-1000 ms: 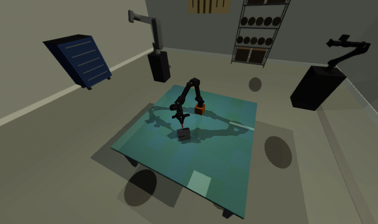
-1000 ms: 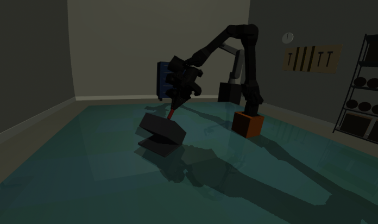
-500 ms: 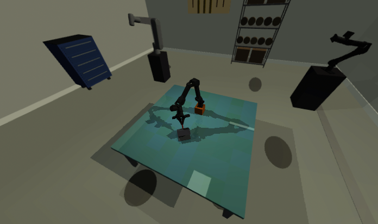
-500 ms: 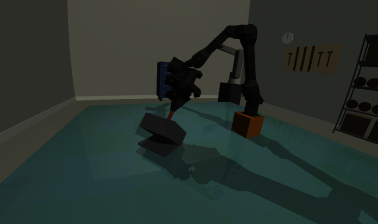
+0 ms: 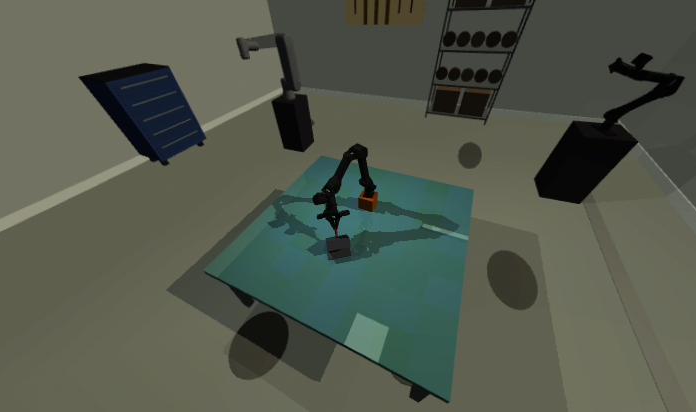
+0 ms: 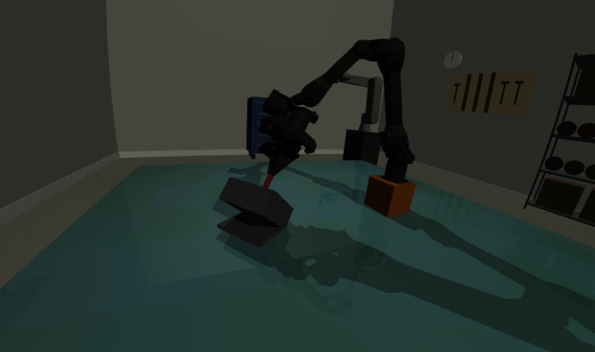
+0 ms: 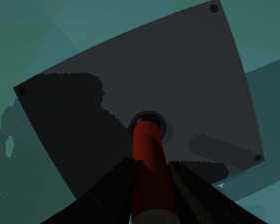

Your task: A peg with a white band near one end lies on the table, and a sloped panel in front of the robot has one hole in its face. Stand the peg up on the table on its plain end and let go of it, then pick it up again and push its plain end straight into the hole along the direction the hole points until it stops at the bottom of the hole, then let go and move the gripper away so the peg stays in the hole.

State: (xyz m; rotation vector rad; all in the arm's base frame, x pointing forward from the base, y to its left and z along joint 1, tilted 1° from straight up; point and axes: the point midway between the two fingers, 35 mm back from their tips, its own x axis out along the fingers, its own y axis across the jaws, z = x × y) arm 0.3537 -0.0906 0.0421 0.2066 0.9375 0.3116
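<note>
Right now the dark sloped panel is 6 cm below my gripper tip, 4 cm ahead of it and 3 cm to the left of it. Also, from my gripper tip: red peg: 1 cm to the right, 1 cm behind, 1 cm above.
</note>
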